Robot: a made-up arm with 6 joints. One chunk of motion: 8 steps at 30 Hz.
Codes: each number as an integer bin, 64 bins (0 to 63) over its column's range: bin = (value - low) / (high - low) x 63, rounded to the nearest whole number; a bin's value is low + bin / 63 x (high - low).
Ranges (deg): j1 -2.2..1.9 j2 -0.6..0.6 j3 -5..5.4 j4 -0.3..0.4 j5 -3.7..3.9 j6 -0.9..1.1
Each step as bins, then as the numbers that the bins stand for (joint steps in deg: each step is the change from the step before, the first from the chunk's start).
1 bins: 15 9 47 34 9 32
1 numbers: -1.224 -0.429 2.759 0.078 -2.614 0.116
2 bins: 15 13 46 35 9 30
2 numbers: -1.224 -0.352 2.594 0.089 -2.614 0.052
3 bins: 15 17 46 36 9 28
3 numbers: -1.224 -0.276 2.594 0.100 -2.614 -0.011
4 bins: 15 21 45 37 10 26
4 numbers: -1.224 -0.200 2.429 0.111 -2.494 -0.075
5 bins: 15 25 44 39 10 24
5 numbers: -1.224 -0.124 2.263 0.133 -2.494 -0.138
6 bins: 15 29 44 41 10 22
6 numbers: -1.224 -0.048 2.263 0.156 -2.494 -0.202
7 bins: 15 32 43 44 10 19
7 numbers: -1.224 0.010 2.098 0.189 -2.494 -0.297
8 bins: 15 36 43 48 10 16
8 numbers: -1.224 0.086 2.098 0.233 -2.494 -0.392
